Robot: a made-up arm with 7 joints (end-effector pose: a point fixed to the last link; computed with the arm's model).
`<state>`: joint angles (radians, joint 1 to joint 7).
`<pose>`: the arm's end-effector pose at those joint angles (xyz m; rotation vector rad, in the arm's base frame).
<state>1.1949 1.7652 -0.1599 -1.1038 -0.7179 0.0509 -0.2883</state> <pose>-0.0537 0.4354 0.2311 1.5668 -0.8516 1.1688</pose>
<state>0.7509 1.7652 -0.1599 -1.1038 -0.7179 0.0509 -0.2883</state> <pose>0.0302 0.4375 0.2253 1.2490 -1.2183 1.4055</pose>
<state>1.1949 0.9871 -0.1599 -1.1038 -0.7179 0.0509 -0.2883</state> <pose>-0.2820 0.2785 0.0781 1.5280 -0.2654 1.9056</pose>
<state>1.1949 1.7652 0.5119 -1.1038 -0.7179 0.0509 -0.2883</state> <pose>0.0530 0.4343 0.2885 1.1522 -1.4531 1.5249</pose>
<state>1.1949 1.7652 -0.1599 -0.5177 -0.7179 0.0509 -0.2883</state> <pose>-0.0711 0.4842 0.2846 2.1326 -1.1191 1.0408</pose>
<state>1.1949 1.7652 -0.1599 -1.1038 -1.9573 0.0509 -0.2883</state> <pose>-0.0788 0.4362 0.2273 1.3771 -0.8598 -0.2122</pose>
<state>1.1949 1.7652 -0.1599 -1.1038 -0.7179 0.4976 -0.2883</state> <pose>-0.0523 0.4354 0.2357 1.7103 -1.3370 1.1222</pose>
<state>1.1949 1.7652 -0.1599 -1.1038 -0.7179 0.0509 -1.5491</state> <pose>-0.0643 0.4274 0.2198 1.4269 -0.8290 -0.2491</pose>
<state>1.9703 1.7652 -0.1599 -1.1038 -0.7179 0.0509 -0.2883</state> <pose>-0.1655 0.4042 0.3167 1.9534 -0.1655 0.6700</pose>
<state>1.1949 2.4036 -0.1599 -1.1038 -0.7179 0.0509 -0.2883</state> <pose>0.1898 0.3963 0.3191 1.4629 -1.2191 0.5168</pose>
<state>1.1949 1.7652 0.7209 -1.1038 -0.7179 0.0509 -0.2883</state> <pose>0.0761 0.4288 0.3186 0.9882 -1.6310 1.6174</pose>
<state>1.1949 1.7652 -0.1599 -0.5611 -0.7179 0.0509 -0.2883</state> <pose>-0.0696 0.4818 0.2798 2.0907 -1.0995 1.0539</pose>
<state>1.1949 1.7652 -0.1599 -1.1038 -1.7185 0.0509 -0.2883</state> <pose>-0.0741 0.4343 0.2262 1.4443 -0.8777 0.0457</pose>
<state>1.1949 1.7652 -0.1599 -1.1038 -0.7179 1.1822 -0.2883</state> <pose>-0.0522 0.4318 0.2421 1.8288 -2.1183 0.9402</pose>
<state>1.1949 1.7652 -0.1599 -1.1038 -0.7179 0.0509 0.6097</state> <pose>-0.0588 0.4439 0.2393 1.3644 -0.6935 2.2001</pose>
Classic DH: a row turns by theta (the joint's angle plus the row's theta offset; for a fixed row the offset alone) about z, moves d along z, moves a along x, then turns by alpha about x. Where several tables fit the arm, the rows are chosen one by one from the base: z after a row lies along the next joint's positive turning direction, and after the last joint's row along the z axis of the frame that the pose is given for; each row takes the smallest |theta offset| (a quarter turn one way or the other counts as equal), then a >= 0, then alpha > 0; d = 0 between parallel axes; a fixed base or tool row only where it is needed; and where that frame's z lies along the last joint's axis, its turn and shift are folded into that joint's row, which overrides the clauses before.
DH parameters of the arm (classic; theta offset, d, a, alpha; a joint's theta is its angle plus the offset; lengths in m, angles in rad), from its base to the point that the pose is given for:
base (fixed): 0 0.2669 0.002 -1.2217
joint 1: -1.5708 -0.0024 0.0021 -1.5708
joint 2: 1.2217 -0.029 0.014 1.5708
joint 3: 1.5708 -0.382 0.058 -1.5708
joint 4: 0 -0.025 0.009 1.5708
joint 5: 0 -0.116 0.013 -1.5708
joint 6: 0 0.007 0.002 1.5708
joint 7: -0.3042 -0.0158 -0.0128 -0.9128
tool (fixed): -2.3218 0.0095 0 0

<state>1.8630 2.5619 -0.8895 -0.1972 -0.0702 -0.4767 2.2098</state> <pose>0.1962 0.4651 0.3603 -0.9288 1.1911 -2.3002</pose>
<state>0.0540 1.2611 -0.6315 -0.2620 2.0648 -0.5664 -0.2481</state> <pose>0.0013 0.4584 0.0395 1.3889 0.1706 -1.9746</pose>
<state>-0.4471 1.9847 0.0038 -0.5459 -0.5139 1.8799 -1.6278</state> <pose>0.0958 0.4313 0.4828 -1.4667 0.2382 -1.0683</pose>
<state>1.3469 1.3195 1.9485 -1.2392 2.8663 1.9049 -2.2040</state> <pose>-0.1043 0.3948 0.4557 -0.3313 -0.0696 1.5382</pose>
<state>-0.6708 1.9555 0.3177 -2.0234 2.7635 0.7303 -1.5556</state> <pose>0.1086 0.2729 0.4884 -0.5572 0.0349 1.2291</pose>
